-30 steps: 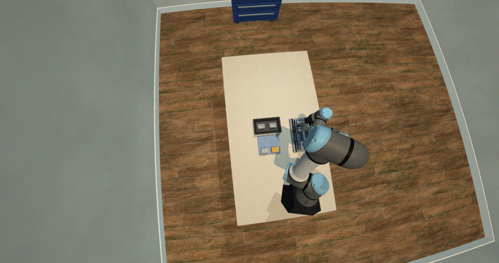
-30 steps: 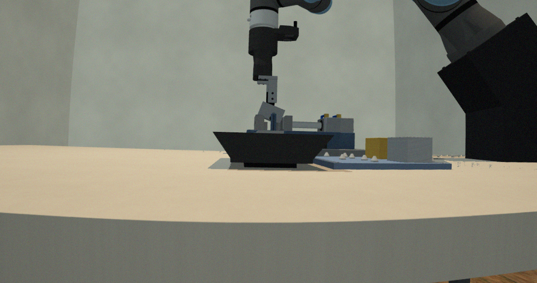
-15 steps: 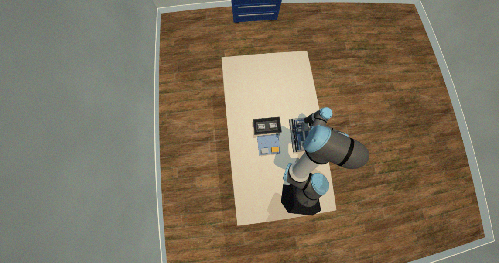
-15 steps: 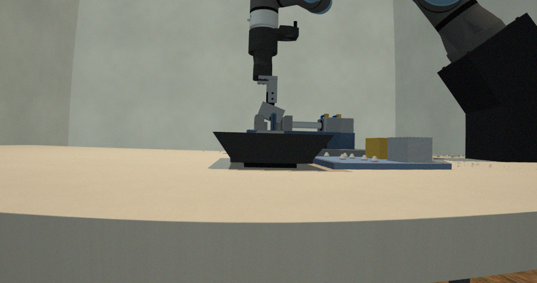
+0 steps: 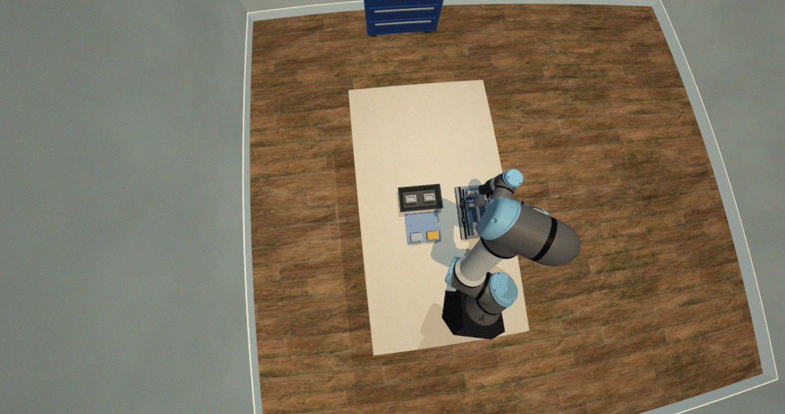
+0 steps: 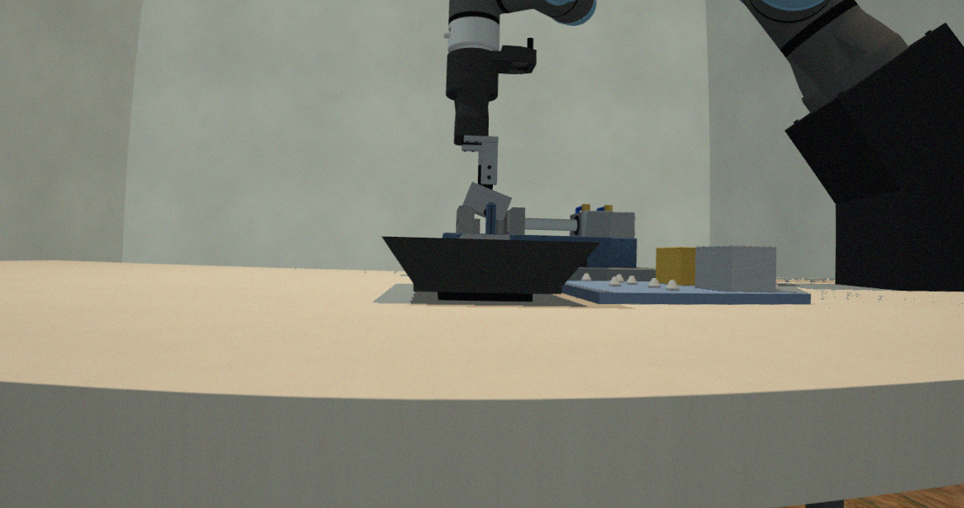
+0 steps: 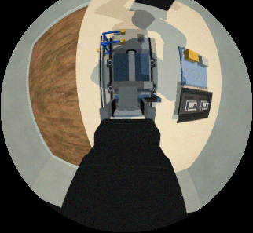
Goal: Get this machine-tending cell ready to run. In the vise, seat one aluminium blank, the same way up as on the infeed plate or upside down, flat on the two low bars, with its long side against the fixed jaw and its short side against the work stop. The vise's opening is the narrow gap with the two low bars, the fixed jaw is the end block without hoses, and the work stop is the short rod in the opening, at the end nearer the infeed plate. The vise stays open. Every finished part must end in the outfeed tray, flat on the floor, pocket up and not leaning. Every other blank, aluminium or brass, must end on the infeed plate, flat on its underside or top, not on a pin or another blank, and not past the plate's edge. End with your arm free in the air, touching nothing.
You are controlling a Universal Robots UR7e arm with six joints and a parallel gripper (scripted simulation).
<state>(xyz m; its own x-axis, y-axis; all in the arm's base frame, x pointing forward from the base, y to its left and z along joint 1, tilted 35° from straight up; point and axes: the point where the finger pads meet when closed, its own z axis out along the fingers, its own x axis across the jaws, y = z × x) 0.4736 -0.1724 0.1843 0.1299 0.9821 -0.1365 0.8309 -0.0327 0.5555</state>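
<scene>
Now: hand 11 cm above the vise, 7 cm past it and 2 cm to the right of it. Also, from my hand: hose end block: 16 cm behind, 7 cm below, 4 cm to the left; brass blank: 29 cm to the left, 13 cm behind, 12 cm below.
</scene>
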